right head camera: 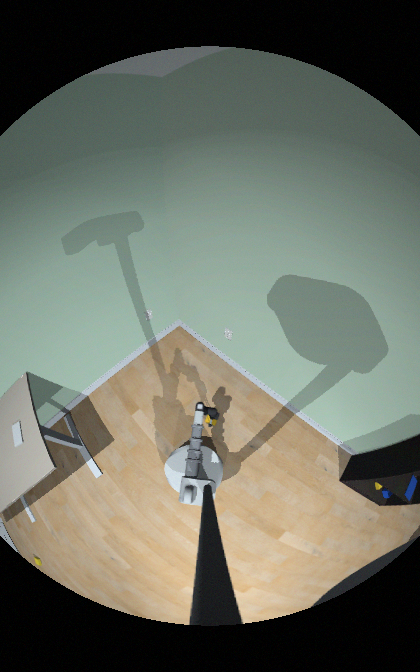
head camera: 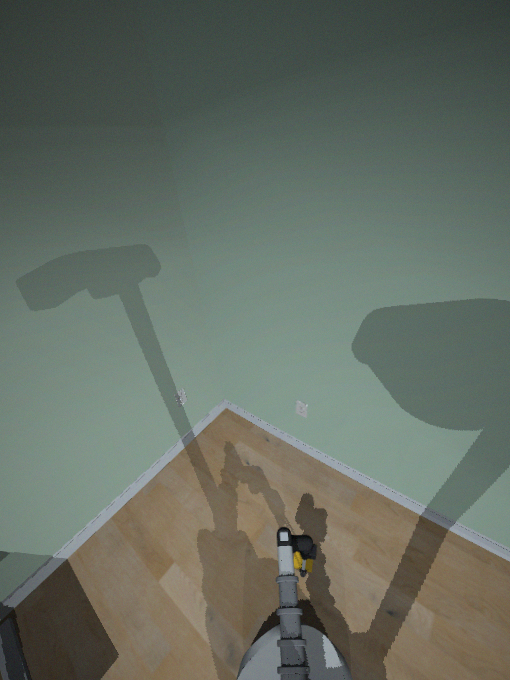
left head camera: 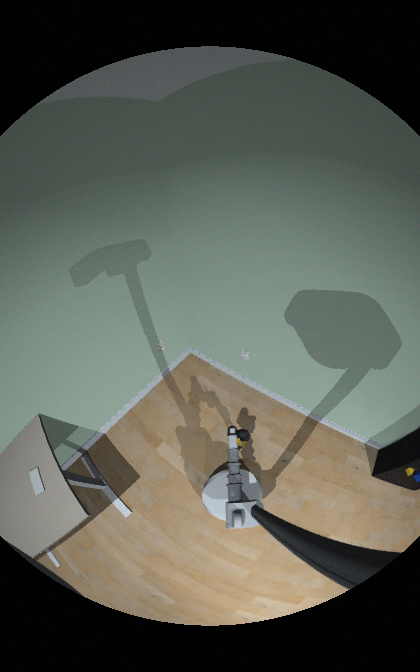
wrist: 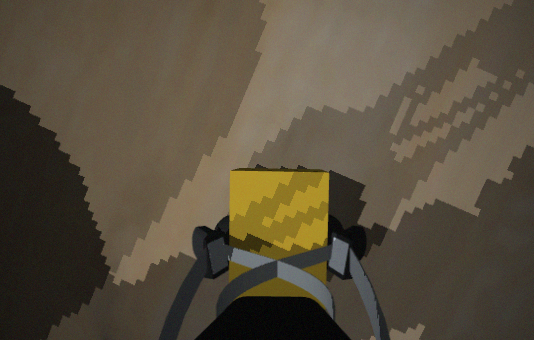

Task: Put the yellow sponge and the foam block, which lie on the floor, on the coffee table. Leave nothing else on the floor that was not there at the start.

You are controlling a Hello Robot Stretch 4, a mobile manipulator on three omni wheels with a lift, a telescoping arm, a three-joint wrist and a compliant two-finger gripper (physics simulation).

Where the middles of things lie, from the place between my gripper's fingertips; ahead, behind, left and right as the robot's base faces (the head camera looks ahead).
Right now my hand is 20 mm below the orange-yellow foam block (wrist: pixel 277 213).
